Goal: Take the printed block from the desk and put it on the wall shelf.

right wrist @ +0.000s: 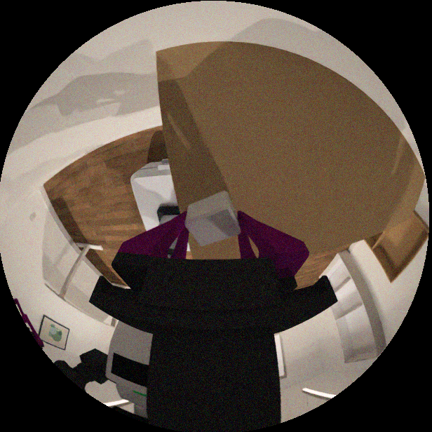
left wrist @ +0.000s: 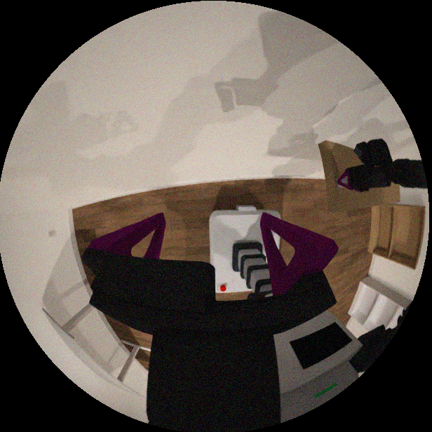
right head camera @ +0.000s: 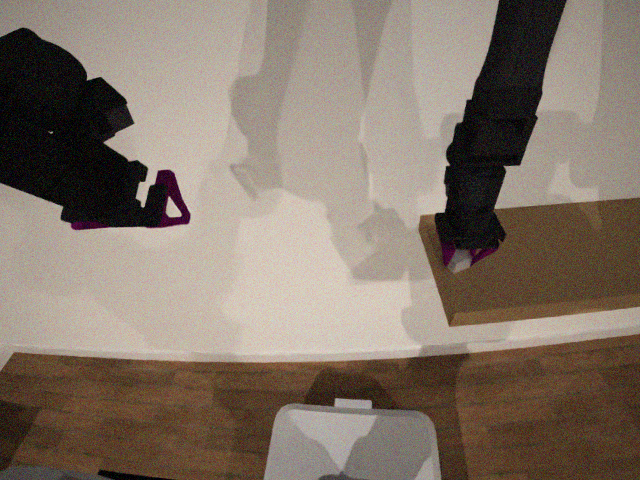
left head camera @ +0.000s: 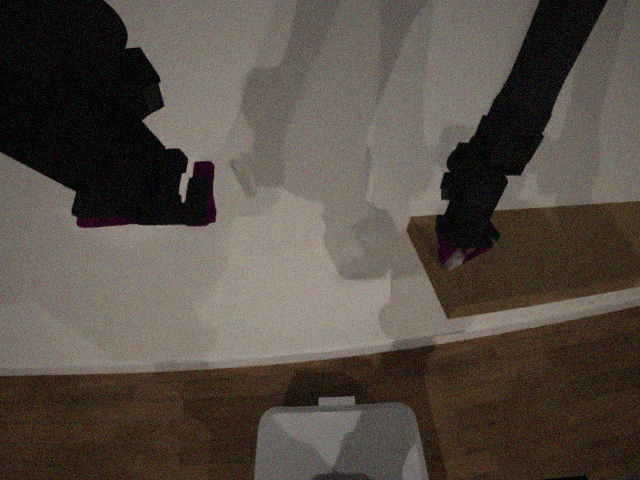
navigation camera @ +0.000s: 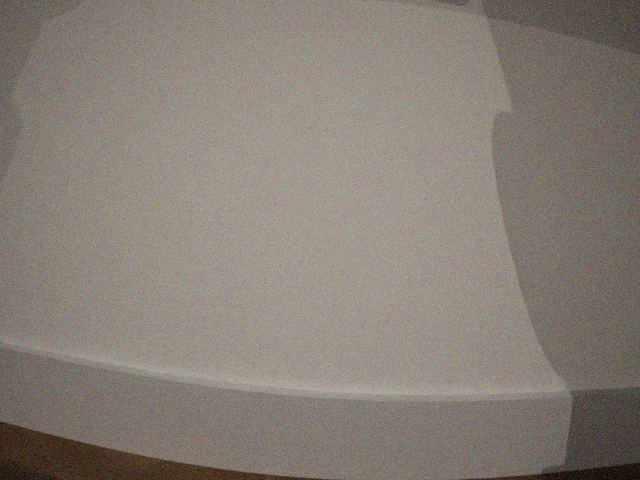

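Note:
The small grey printed block [left head camera: 453, 261] [right head camera: 460, 263] [right wrist: 212, 225] is between the fingers of my right gripper [left head camera: 458, 254] [right head camera: 466, 255] [left wrist: 344, 180] [right wrist: 212, 216], which is shut on it. The brown wooden wall shelf [left head camera: 558, 253] [right head camera: 568, 253] [left wrist: 344, 201] [right wrist: 310, 140] shows behind the block, which appears over the shelf's left end in both head views. Whether the block touches the shelf cannot be told. My left gripper [left wrist: 212, 217] is open and empty, away to the left of the shelf. The desk cannot be made out for certain.
A pale grey-white object [left head camera: 289, 439] [right head camera: 305, 439] [left wrist: 222, 240] with a rounded outline stands at the bottom middle of the head views. A wooden open case [left wrist: 380, 230] [right wrist: 400, 250] and a white unit with compartments [left wrist: 370, 300] are at the right. A framed picture [right wrist: 54, 332] hangs at the lower left.

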